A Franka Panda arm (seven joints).
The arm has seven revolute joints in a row. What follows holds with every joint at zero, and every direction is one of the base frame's. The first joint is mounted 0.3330 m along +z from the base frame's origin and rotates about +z. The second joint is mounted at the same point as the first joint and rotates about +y. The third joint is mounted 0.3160 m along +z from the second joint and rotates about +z. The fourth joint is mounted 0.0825 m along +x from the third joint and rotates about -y. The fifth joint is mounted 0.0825 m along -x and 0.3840 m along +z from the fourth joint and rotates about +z. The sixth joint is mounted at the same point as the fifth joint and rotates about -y. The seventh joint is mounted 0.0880 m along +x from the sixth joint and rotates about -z. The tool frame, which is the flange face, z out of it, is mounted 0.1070 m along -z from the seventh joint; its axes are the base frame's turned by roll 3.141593, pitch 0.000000 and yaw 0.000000 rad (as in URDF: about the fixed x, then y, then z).
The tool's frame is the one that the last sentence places.
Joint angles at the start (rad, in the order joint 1, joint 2, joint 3, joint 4, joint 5, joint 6, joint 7):
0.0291, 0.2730, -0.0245, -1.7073, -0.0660, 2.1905, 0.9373
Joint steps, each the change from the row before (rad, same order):
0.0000, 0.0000, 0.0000, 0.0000, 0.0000, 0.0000, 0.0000
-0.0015, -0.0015, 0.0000, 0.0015, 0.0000, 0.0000, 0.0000
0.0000, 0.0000, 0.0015, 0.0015, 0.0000, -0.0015, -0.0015
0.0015, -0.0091, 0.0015, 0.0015, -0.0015, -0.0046, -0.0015
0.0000, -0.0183, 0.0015, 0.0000, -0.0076, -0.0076, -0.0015
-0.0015, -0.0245, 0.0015, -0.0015, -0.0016, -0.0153, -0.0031
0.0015, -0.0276, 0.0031, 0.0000, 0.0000, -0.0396, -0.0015
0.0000, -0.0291, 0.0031, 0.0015, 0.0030, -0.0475, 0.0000
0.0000, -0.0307, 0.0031, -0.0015, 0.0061, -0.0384, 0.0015
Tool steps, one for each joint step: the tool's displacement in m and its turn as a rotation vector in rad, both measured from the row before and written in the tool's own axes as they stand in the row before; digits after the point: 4 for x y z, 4 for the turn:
0.0000, 0.0000, 0.0000, 0.0000, 0.0000, 0.0000
0.0011, 0.0003, -0.0016, 0.0021, 0.0020, 0.0016
-0.0005, -0.0007, -0.0006, 0.0005, -0.0005, -0.0027
-0.0010, -0.0009, -0.0064, 0.0047, 0.0040, -0.0045
-0.0002, 0.0006, -0.0116, 0.0051, 0.0112, -0.0059
-0.0001, 0.0022, -0.0143, 0.0052, 0.0058, -0.0022
-0.0037, 0.0025, -0.0150, -0.0088, -0.0078, -0.0038
-0.0037, 0.0040, -0.0158, -0.0116, -0.0124, 0.0008
-0.0043, 0.0043, -0.0161, -0.0038, -0.0101, 0.0034

